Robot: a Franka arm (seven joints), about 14 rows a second.
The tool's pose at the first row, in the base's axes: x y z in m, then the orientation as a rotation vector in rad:
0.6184 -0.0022 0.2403 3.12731 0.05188 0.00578
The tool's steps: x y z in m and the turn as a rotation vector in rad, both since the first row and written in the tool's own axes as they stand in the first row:
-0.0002 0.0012 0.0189 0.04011 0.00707 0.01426
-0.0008 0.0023 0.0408 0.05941 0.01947 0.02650
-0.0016 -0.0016 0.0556 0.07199 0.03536 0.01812
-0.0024 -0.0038 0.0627 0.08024 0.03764 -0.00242
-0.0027 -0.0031 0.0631 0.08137 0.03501 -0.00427
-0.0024 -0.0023 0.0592 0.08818 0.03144 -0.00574
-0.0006 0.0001 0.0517 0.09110 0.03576 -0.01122
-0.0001 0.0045 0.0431 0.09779 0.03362 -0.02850
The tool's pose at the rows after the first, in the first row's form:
0.6183 -0.0037 0.2214 -3.11501 -0.02965 -0.01588
0.6178 -0.0051 0.1995 -3.09545 -0.01070 -0.03461
0.6170 -0.0014 0.1847 -3.08219 -0.02377 -0.05855
0.6161 0.0007 0.1775 -3.07348 -0.05532 -0.06147
0.6158 -0.0001 0.1772 -3.07242 -0.05812 -0.05736
0.6162 -0.0008 0.1811 -3.06574 -0.06023 -0.05158
0.6180 -0.0030 0.1886 -3.06246 -0.06862 -0.05802
0.6186 -0.0073 0.1973 -3.05521 -0.09489 -0.05427

